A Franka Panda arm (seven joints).
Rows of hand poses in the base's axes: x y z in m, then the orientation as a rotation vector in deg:
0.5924, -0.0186, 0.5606, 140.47, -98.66, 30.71
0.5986, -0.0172, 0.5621, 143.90, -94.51, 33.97
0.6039, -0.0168, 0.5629, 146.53, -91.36, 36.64
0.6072, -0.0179, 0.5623, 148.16, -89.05, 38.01
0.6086, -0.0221, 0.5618, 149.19, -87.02, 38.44
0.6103, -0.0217, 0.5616, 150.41, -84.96, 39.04
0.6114, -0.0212, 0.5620, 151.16, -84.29, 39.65
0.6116, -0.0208, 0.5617, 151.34, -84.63, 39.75
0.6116, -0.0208, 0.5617, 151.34, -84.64, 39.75
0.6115, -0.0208, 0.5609, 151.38, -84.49, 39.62
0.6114, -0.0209, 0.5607, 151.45, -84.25, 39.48
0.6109, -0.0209, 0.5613, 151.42, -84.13, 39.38
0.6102, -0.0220, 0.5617, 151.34, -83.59, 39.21
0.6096, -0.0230, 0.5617, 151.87, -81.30, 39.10
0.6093, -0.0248, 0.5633, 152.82, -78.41, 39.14
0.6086, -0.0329, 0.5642, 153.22, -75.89, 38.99
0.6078, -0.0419, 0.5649, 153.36, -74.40, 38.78
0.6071, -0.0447, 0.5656, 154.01, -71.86, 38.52
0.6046, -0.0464, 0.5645, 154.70, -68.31, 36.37
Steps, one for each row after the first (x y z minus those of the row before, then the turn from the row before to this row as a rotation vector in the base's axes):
0.0062, 0.0014, 0.0015, -0.71, -1.79, 3.74
0.0053, 0.0004, 0.0008, -0.43, -1.56, 2.86
0.0033, -0.0011, -0.0006, -0.36, -0.71, 1.91
0.0014, -0.0042, -0.0005, -0.45, -0.03, 1.43
0.0017, 0.0004, -0.0002, -0.32, -0.20, 1.56
0.0011, 0.0005, 0.0004, 0.11, -0.43, 0.71
0.0002, 0.0004, -0.0003, 0.30, -0.19, -0.06
0.0000, 0.0000, 0.0000, 0.01, 0.00, 0.00
-0.0001, 0.0000, -0.0008, -0.04, 0.11, 0.08
-0.0001, -0.0001, -0.0002, -0.06, 0.13, 0.13
-0.0005, 0.0000, 0.0006, -0.08, 0.10, 0.03
-0.0007, -0.0011, 0.0004, -0.33, 0.26, 0.19
-0.0006, -0.0010, 0.0000, -0.82, 0.47, 1.29
-0.0003, -0.0018, 0.0016, -0.81, 0.39, 1.80
-0.0007, -0.0081, 0.0009, -0.98, 0.54, 1.37
-0.0008, -0.0090, 0.0007, -0.63, 0.42, 0.76
-0.0007, -0.0028, 0.0007, -0.75, 0.55, 1.52
-0.0025, -0.0017, -0.0011, -1.01, 1.98, 1.91

